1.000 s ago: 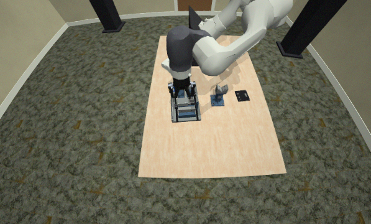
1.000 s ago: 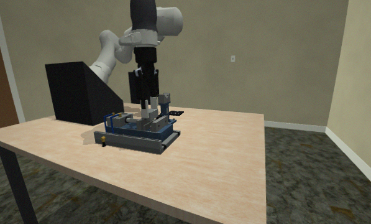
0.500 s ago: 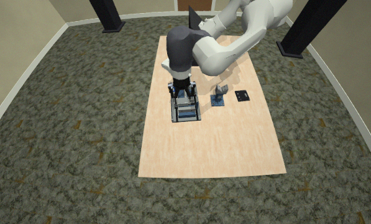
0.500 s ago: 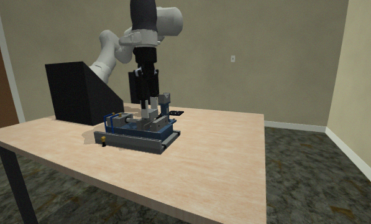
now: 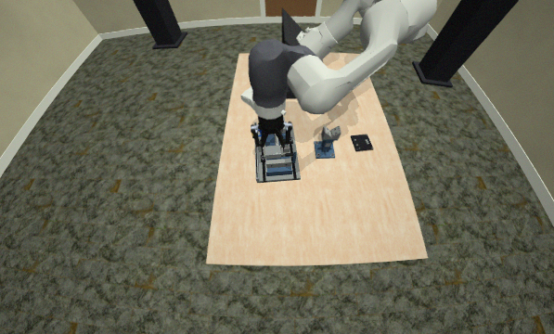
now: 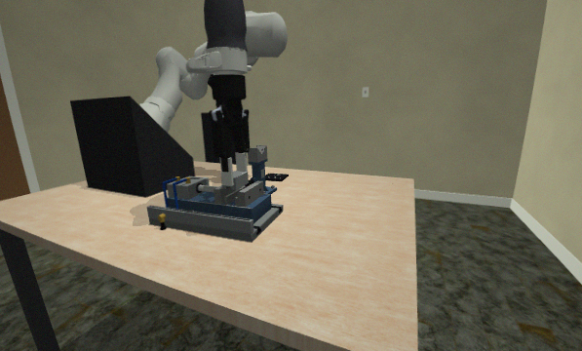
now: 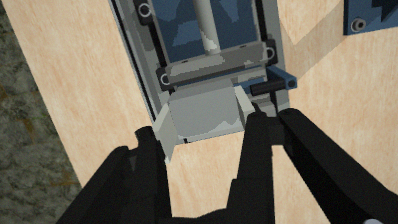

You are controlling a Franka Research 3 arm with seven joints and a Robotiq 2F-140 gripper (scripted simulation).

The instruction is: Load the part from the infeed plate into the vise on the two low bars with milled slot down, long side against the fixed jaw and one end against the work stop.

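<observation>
Now: hand 3 cm short of the fixed jaw, 2 cm to the right of it and 6 cm above it. From my hand the other things lie so: grey part (3 cm below); work stop (1 cm behind, 7 cm to the left, 5 cm below); moving jaw (4 cm behind, 1 cm to the left, 6 cm below).
</observation>
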